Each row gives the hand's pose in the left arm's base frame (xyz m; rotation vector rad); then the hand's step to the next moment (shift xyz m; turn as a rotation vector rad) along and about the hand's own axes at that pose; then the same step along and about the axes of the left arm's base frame.
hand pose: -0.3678 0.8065 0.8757 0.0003 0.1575 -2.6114
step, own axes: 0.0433 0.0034 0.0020 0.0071 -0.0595 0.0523
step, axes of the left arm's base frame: -0.0357 -0.0248 0.0003 -0.0344 0.0417 0.0584
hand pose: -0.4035 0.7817 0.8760 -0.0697 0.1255 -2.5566
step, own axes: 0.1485 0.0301 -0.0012 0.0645 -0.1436 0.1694
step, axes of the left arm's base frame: -0.1076 -0.1067 -0.0009 -0.1192 0.0712 0.1850
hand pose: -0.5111 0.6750 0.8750 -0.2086 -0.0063 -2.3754
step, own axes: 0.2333 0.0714 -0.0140 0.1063 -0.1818 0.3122
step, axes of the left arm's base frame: -0.1197 -0.2123 0.0178 -0.1539 0.0796 0.3344
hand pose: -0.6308 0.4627 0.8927 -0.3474 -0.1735 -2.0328
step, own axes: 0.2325 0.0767 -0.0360 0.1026 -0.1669 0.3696
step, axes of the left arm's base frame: -0.0399 -0.2413 0.0377 -0.1294 0.0912 0.3872
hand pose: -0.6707 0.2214 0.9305 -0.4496 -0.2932 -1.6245
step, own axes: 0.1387 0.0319 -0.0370 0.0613 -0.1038 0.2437
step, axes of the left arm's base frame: 0.0189 -0.1432 0.0277 -0.0787 0.0651 0.2520
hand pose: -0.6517 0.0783 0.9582 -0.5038 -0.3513 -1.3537
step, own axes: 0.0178 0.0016 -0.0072 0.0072 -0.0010 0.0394
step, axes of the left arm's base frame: 0.0046 -0.0185 0.0029 0.0022 0.0149 0.0371
